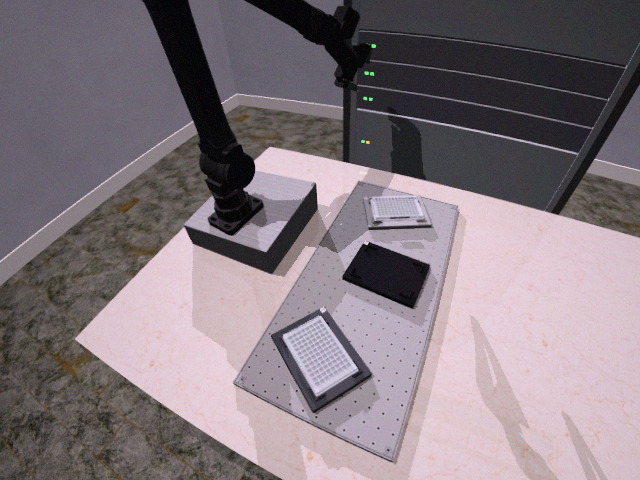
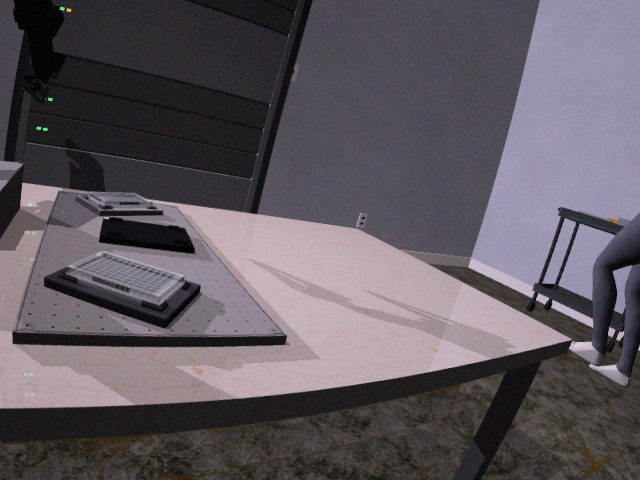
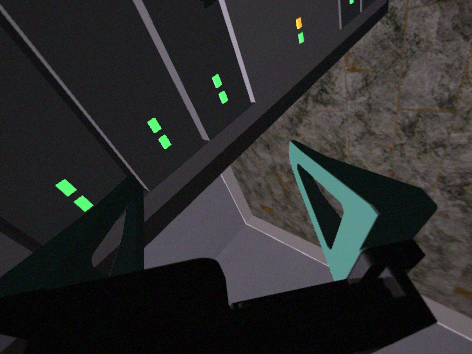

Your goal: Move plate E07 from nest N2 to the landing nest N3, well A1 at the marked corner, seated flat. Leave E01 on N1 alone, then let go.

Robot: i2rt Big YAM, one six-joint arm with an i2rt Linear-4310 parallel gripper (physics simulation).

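The gripper (image 1: 360, 67) (image 2: 38, 90) (image 3: 212, 161) is open and empty, high beyond the far end of the perforated board, in front of the rack. A clear white well plate (image 1: 319, 354) (image 2: 126, 276) sits in a dark grey nest (image 1: 338, 388) (image 2: 82, 295) at the board's near end. A second plate (image 1: 395, 207) (image 2: 121, 198) sits in a light grey nest (image 1: 398, 225) (image 2: 129, 211) at the far end. Between them is an empty black nest (image 1: 386, 273) (image 2: 147, 235), with a small white mark at one corner. Plate and nest labels and well A1 cannot be read.
The nests stand on the perforated board (image 1: 392, 335) (image 2: 232, 310) on a pale table (image 1: 527, 330) (image 2: 361, 341). The arm's base is on a grey block (image 1: 289, 191) beside the board. The dark rack (image 1: 465, 139) (image 2: 155, 67) stands behind the table. A person's legs (image 2: 610, 279) show near a cart.
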